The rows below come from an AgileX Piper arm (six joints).
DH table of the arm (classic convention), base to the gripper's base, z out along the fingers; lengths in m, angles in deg. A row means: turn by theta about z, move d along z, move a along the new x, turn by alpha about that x. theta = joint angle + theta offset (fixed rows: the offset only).
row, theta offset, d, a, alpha
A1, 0, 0.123, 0, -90
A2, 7.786, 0, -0.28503, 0
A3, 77.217, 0, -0.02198, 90
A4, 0, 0.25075, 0, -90
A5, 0, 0, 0, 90
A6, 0, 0.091, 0, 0
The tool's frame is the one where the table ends.
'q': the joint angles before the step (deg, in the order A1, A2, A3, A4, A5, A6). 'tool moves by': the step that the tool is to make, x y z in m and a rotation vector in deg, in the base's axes. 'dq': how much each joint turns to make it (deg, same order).
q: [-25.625, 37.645, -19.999, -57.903, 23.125, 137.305]
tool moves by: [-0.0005, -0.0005, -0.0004, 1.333, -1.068, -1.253]
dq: [-0.060, 0.061, -0.005, 0.034, 0.441, 2.017]
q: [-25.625, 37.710, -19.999, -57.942, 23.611, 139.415]
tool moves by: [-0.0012, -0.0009, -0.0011, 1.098, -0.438, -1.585]
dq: [0.017, 0.091, 0.061, -0.169, 1.066, 1.834]
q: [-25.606, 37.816, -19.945, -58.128, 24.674, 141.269]
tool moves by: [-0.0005, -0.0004, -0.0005, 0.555, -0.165, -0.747]
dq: [0.036, 0.070, -0.002, 0.052, 0.551, 0.751]
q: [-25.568, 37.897, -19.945, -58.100, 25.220, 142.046]
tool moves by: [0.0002, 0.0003, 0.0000, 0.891, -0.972, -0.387]
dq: [0.054, -0.021, -0.007, 0.276, -0.114, 1.121]
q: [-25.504, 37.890, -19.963, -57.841, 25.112, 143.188]
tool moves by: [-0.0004, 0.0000, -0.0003, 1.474, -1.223, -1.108]
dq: [0.040, -0.021, -0.029, 0.517, 0.369, 1.713]
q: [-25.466, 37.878, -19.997, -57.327, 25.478, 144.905]
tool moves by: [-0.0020, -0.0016, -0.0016, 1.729, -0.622, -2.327]
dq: [-0.608, 0.138, 0.037, 0.781, 1.069, 1.542]
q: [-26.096, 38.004, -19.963, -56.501, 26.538, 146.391]
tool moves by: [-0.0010, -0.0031, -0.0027, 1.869, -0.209, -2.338]
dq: [-1.631, 0.806, 0.020, 1.291, 0.136, 0.656]
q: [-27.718, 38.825, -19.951, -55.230, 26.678, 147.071]
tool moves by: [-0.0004, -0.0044, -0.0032, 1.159, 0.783, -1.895]
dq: [-2.210, 1.299, 0.001, 0.987, -0.412, -0.501]
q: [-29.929, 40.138, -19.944, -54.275, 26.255, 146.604]
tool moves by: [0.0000, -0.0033, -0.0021, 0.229, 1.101, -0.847]
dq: [-1.461, 1.024, -0.018, 0.168, -0.366, -0.763]
